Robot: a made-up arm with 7 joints.
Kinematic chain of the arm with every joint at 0, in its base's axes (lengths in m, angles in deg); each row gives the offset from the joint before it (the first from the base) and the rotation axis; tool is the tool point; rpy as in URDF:
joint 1: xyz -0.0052 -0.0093 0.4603 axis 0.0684 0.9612 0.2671
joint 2: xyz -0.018 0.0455 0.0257 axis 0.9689 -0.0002 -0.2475
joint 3: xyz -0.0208 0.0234 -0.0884 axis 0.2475 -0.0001 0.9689
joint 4: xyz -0.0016 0.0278 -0.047 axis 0.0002 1 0
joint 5: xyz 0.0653 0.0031 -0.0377 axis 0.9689 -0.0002 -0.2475
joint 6: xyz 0.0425 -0.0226 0.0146 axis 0.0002 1 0
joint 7: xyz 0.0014 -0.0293 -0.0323 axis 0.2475 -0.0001 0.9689
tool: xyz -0.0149 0.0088 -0.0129 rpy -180 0 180
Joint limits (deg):
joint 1: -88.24..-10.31
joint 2: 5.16..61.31
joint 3: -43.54..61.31
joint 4: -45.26..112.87
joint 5: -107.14..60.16
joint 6: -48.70..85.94
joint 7: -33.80..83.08
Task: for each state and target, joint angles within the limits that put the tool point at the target. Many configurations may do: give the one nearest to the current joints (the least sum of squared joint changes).
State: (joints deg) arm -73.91 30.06 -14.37 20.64 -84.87 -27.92 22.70
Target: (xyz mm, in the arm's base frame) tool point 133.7 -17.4 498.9
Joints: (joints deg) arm -76.71 16.66 -29.48 0.44 -83.44 -23.60 25.25
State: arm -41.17 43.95 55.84 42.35 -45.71 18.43 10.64
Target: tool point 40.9 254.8 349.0
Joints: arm -17.35 45.12 61.31 61.94 -35.49 -16.17 1.40
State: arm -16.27 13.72 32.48 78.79 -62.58 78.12 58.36
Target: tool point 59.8 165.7 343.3
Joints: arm -23.55 21.20 30.13 68.70 -61.17 78.91 59.14
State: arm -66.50 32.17 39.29 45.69 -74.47 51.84 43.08
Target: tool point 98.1 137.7 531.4
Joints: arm -88.24 41.07 23.29 18.53 -72.28 50.75 48.78
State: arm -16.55 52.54 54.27 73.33 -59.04 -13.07 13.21
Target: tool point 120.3 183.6 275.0
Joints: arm -39.95 24.68 53.29 83.23 -58.55 -45.96 9.06
